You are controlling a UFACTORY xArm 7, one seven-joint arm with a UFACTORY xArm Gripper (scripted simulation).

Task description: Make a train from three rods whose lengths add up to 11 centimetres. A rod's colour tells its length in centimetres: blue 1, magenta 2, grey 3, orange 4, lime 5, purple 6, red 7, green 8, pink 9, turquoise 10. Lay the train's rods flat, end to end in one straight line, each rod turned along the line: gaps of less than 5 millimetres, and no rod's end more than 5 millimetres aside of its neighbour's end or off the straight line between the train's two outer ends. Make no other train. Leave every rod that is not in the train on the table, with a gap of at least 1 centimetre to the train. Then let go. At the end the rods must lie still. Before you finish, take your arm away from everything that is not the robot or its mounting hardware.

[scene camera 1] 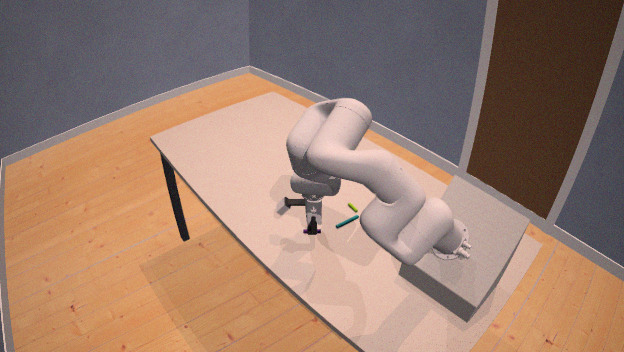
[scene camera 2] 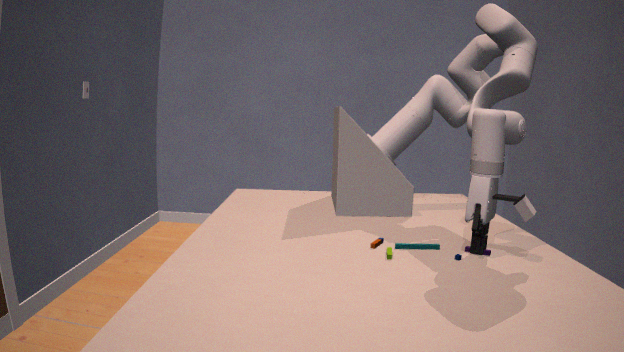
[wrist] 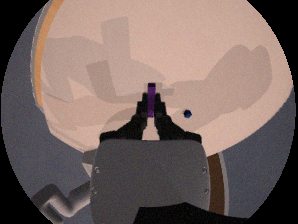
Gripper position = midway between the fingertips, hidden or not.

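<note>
Scene camera 2 shows my gripper point(scene camera 2: 477, 252). In scene camera 1 my gripper is visible point(scene camera 1: 312, 232); the wrist view shows it too point(wrist: 151, 100).
</note>
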